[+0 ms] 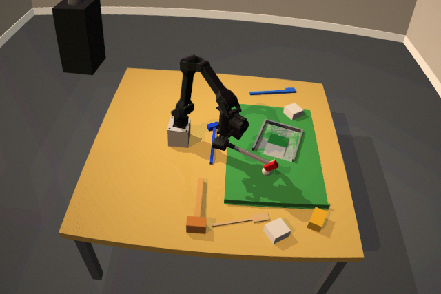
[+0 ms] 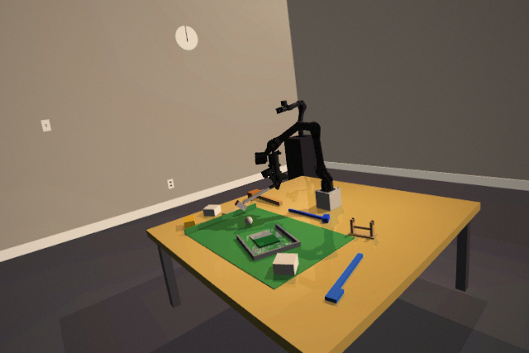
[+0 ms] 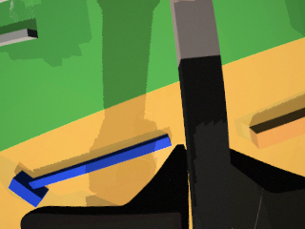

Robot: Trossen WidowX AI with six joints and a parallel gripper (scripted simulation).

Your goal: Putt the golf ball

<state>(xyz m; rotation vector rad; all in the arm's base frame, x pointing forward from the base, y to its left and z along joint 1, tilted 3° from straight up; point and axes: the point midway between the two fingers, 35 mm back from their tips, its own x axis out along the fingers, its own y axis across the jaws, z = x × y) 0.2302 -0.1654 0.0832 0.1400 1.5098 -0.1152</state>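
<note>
Right now the red putter is 120 mm ahead of my gripper tip and 20 mm to the right of it. Also, from my gripper tip: white golf ball: 210 mm ahead, 10 mm to the left, 120 mm below; blue putter: 70 mm behind, 170 mm to the left, 130 mm below; green mat: 250 mm ahead, 180 mm to the left, 140 mm below.
</note>
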